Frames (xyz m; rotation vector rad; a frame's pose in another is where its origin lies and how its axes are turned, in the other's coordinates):
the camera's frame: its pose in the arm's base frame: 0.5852 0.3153 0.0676 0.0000 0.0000 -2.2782
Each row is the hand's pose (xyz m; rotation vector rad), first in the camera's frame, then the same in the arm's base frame.
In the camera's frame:
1: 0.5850 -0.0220 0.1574 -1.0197 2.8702 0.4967
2: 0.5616 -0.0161 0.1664 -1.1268 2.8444 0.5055
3: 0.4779 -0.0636 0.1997 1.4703 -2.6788 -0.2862
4: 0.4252 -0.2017 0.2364 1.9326 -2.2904 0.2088
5: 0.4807 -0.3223 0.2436 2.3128 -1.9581 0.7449
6: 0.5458 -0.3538 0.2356 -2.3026 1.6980 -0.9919
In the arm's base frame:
1: 0.1883 -0.1150 0.2250 2.0201 1.9709 0.1206
2: 0.2080 -0.1011 0.2340 1.9492 2.0429 0.1424
3: 0.2263 -0.0066 0.2673 1.7815 2.4072 0.2164
4: 0.1556 0.1232 0.3040 -1.2544 -2.6769 -0.0992
5: 0.0278 0.1594 0.3112 -0.7181 -2.5861 0.2497
6: -0.0384 0.1304 0.3032 -0.5134 -2.4854 0.5068

